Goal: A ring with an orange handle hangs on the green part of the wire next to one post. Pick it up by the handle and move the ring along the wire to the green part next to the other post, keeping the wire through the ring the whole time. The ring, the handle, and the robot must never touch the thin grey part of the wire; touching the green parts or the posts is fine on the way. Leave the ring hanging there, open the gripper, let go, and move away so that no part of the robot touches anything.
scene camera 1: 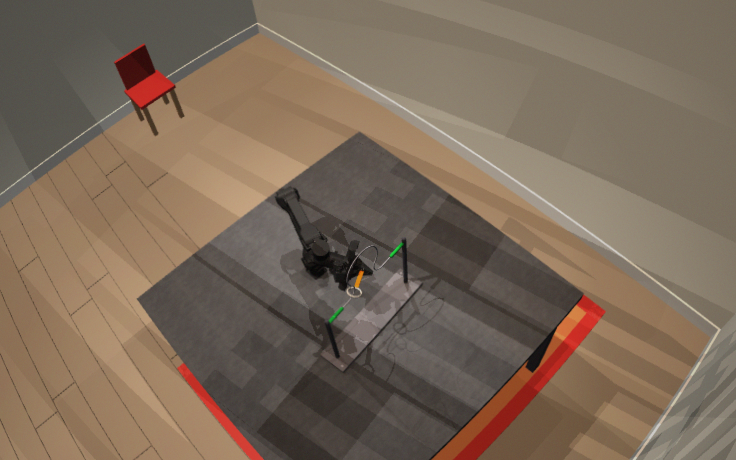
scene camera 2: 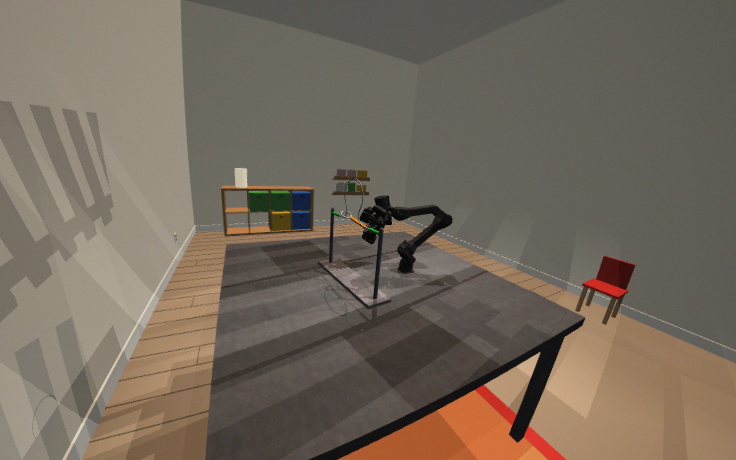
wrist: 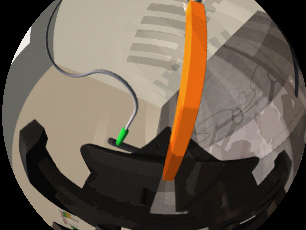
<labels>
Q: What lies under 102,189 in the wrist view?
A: The gripper.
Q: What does the gripper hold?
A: A ring.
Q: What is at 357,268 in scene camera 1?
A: The gripper.
</labels>
